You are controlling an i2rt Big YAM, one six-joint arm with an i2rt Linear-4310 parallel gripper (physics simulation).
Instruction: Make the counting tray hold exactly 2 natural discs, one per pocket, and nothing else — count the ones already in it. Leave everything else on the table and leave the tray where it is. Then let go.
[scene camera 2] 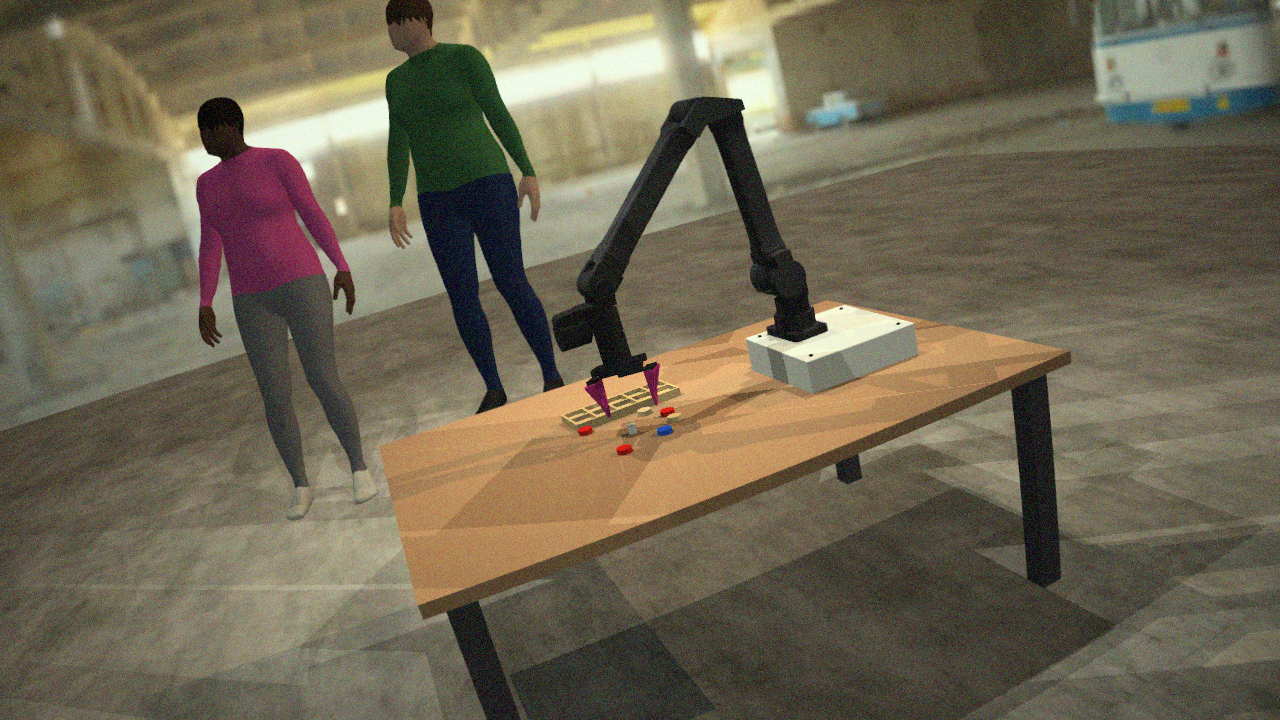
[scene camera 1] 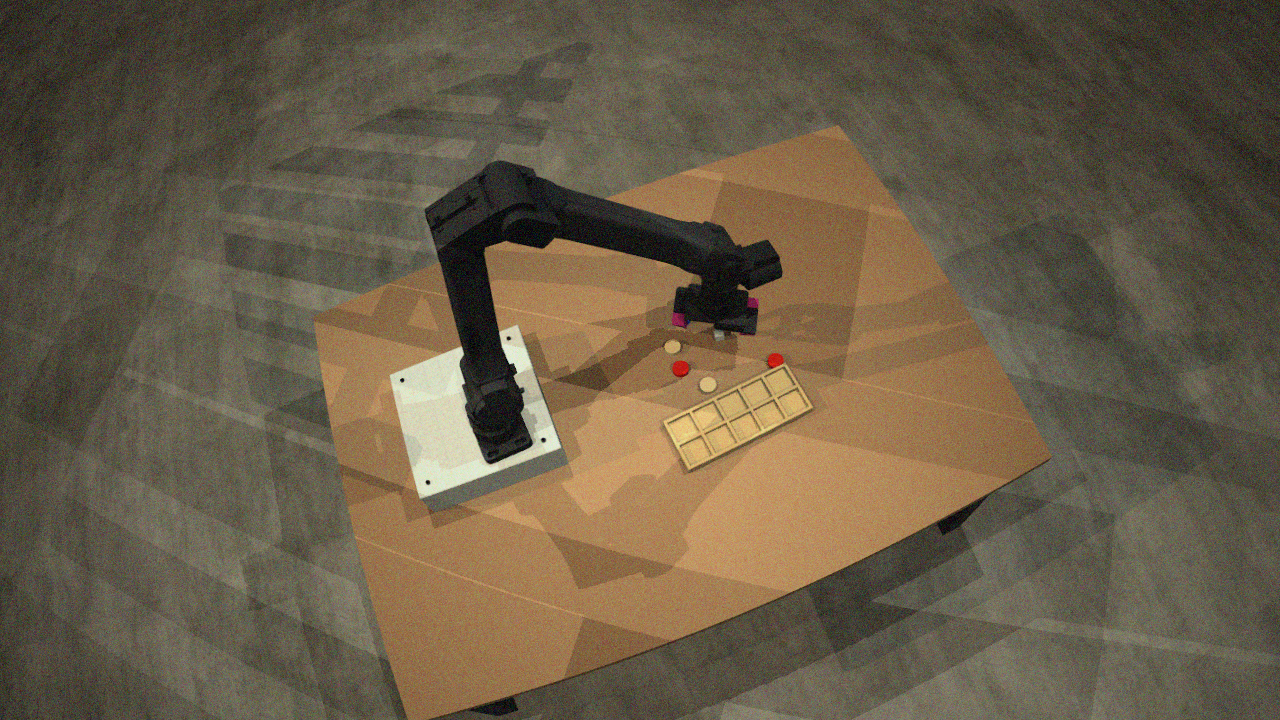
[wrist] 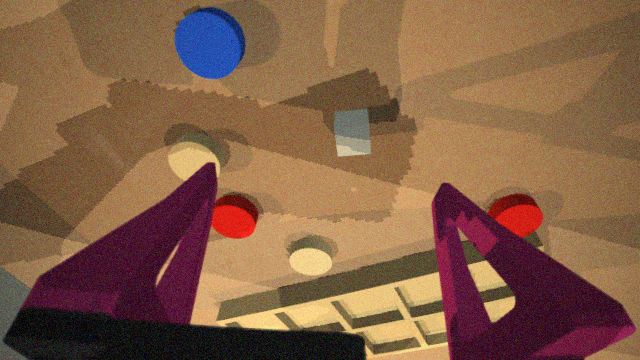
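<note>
The counting tray [scene camera 1: 750, 439] [wrist: 350, 276] has two rows of pockets; I make out no disc in the pockets that show. One natural disc [scene camera 1: 708, 385] [scene camera 2: 644, 411] [wrist: 310, 261] lies on the table beside its long side. Another natural disc [scene camera 1: 672, 346] [scene camera 2: 673, 418] [wrist: 189, 158] lies farther from the tray, partly behind a fingertip in the wrist view. My gripper [scene camera 1: 716, 313] [scene camera 2: 632, 410] [wrist: 330, 183] is open and empty, above the table. A small grey block [scene camera 1: 718, 335] [scene camera 2: 631, 428] [wrist: 352, 132] lies on the table below, apart from the fingers.
A red disc [scene camera 1: 680, 368] [scene camera 2: 666, 411] [wrist: 235, 220] lies between the natural discs. Another red disc [scene camera 1: 775, 360] [scene camera 2: 584, 430] [wrist: 522, 217] is by the tray's corner. A third red disc [scene camera 2: 623, 449] and a blue disc [scene camera 2: 664, 429] [wrist: 210, 44] lie farther from the tray.
</note>
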